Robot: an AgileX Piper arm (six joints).
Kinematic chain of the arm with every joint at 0, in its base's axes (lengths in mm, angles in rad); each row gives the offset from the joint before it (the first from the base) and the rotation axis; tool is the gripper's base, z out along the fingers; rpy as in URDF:
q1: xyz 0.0 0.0 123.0 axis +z
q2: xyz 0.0 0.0 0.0 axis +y
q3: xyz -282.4 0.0 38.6 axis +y
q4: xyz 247.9 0.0 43.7 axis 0.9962 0 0.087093
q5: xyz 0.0 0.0 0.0 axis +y
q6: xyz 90.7 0.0 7.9 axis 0.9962 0 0.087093
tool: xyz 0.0 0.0 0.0 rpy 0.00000 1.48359 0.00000
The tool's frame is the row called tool.
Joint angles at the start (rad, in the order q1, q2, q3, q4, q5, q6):
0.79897 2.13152 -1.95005 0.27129 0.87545 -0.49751
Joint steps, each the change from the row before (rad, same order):
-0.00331 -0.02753 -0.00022 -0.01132 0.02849 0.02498
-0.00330 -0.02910 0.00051 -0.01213 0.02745 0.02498
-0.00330 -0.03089 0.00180 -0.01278 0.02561 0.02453
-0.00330 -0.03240 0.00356 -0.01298 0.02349 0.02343
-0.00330 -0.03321 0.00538 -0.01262 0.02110 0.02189
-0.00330 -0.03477 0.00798 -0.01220 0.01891 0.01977
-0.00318 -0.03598 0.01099 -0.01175 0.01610 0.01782
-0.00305 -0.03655 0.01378 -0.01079 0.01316 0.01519
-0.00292 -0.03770 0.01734 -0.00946 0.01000 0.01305
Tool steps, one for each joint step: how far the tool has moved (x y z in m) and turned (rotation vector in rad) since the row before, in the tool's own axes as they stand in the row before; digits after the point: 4 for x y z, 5 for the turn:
-0.0019 0.0002 -0.0133 0.00492 0.00355 0.01483
-0.0017 0.0003 -0.0139 0.00680 0.00220 0.01454
-0.0014 0.0004 -0.0146 0.00878 0.00030 0.01404
-0.0009 0.0004 -0.0149 0.01023 -0.00137 0.01333
-0.0004 0.0004 -0.0149 0.01104 -0.00282 0.01263
0.0002 0.0005 -0.0150 0.01160 -0.00410 0.01133
0.0008 0.0006 -0.0149 0.01197 -0.00526 0.01021
0.0014 0.0006 -0.0144 0.01176 -0.00629 0.00864
0.0020 0.0008 -0.0141 0.01116 -0.00744 0.00768

